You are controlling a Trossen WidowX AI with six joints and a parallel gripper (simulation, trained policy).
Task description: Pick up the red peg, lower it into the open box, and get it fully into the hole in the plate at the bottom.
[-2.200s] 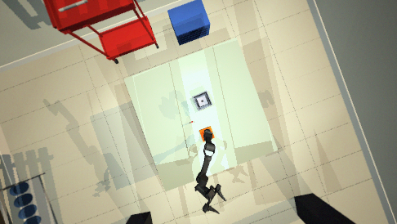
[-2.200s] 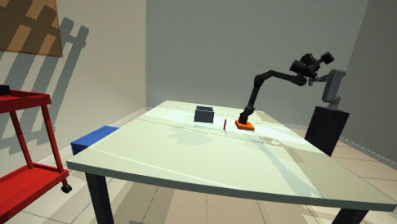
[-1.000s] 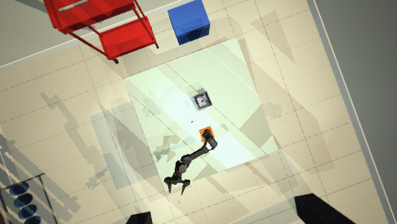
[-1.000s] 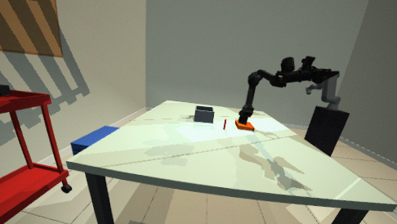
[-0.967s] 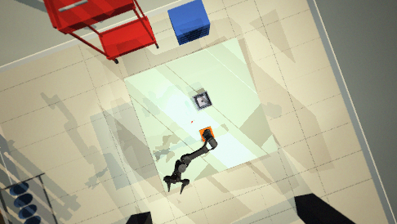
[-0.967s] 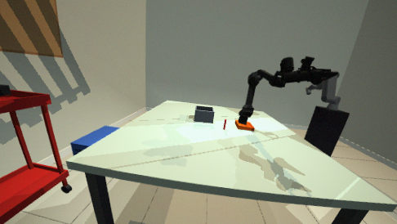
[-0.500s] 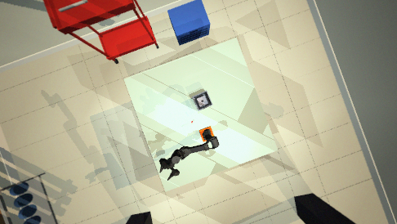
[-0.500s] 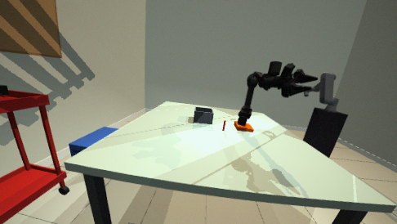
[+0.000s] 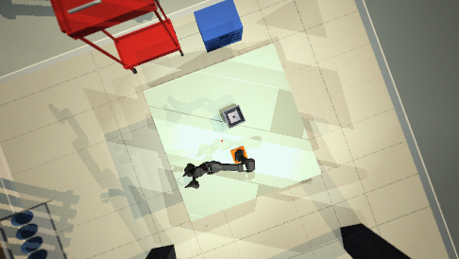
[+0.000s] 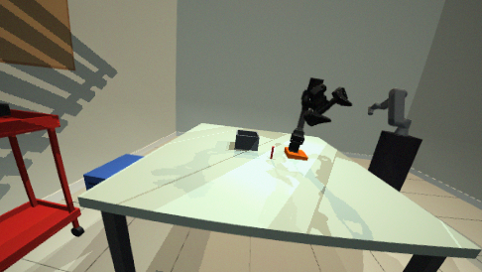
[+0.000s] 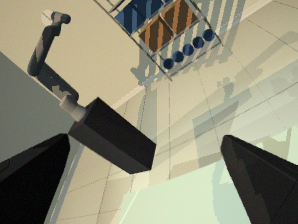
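Now: the red peg 30 cm to the right of my gripper tip, 30 cm below it and 21 cm ahead of it. From my gripper tip the other things lie so: dark box (45 cm to the right, 41 cm ahead, 32 cm below).
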